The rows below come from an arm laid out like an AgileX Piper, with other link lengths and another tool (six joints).
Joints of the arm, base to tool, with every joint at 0 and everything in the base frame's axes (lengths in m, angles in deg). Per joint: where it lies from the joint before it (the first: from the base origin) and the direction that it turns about. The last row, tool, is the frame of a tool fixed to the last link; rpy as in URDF.
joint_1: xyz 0.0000 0.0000 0.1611 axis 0 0 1
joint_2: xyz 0.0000 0.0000 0.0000 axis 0 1 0
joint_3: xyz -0.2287 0.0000 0.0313 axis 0 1 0
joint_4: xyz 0.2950 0.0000 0.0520 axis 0.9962 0 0.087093
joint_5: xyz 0.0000 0.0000 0.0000 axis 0 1 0
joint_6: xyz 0.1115 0.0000 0.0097 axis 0.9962 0 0.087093
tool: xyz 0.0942 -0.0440 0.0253 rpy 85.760 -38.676 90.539
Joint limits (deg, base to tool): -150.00..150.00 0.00..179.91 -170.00..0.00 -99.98..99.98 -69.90..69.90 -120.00..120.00
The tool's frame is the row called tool.
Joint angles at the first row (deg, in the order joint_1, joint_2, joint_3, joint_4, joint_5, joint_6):
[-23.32, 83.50, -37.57, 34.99, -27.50, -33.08]
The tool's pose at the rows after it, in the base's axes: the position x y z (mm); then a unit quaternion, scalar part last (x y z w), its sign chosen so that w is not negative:
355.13, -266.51, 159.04, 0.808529, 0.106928, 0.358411, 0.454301
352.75, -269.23, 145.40, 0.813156, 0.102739, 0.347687, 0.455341
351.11, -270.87, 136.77, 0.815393, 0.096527, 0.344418, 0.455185
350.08, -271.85, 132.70, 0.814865, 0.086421, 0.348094, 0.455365
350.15, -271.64, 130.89, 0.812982, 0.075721, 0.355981, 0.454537
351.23, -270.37, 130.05, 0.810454, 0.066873, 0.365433, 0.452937
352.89, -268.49, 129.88, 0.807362, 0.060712, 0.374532, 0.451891
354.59, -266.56, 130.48, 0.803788, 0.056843, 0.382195, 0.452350
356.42, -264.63, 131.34, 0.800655, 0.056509, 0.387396, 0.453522
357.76, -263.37, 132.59, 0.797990, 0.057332, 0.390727, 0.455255
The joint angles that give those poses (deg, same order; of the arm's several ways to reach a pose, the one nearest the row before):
[-23.32, 86.80, -37.57, 36.31, -30.55, -33.57]
[-23.32, 89.32, -37.58, 36.55, -32.34, -33.14]
[-23.32, 91.01, -37.58, 36.33, -33.72, -31.97]
[-23.22, 92.08, -37.57, 35.97, -35.14, -30.18]
[-22.97, 92.79, -37.58, 35.49, -36.43, -28.07]
[-22.61, 93.33, -37.58, 34.89, -37.59, -25.97]
[-22.17, 93.79, -37.58, 34.31, -38.70, -24.18]
[-21.72, 94.16, -37.58, 33.90, -39.80, -22.91]
[-21.31, 94.43, -37.60, 33.56, -40.63, -22.24]
[-21.04, 94.57, -37.63, 33.32, -41.22, -21.96]

